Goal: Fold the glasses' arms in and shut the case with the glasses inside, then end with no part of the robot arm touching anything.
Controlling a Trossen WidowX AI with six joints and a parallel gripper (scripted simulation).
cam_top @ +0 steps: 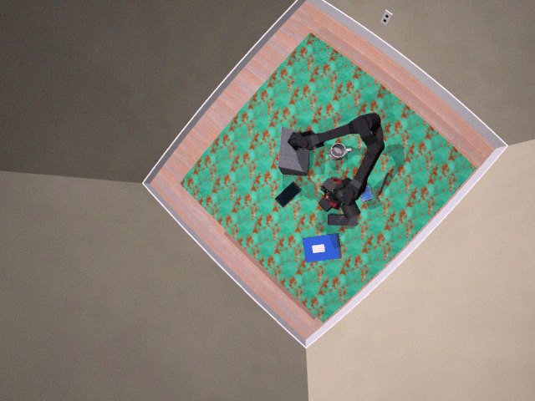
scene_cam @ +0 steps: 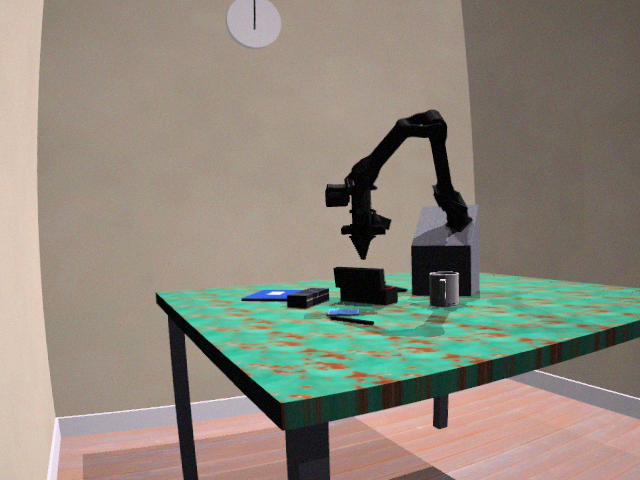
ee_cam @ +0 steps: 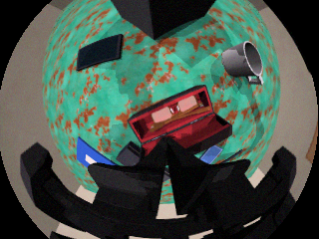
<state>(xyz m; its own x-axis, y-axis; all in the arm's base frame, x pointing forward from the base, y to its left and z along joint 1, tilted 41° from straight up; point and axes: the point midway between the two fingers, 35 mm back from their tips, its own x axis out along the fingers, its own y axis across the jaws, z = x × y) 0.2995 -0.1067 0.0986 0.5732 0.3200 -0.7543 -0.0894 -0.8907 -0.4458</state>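
Now: the glasses case lid 8 cm below my hand, 4 cm ahead of it and 3 cm to the left of it. From my hand the other things lie so: black glasses case 11 cm below, 3 cm to the left, 2 cm ahead; then black box 15 cm ahead, 14 cm below, 6 cm to the right; then glasses 13 cm below, 3 cm to the left.
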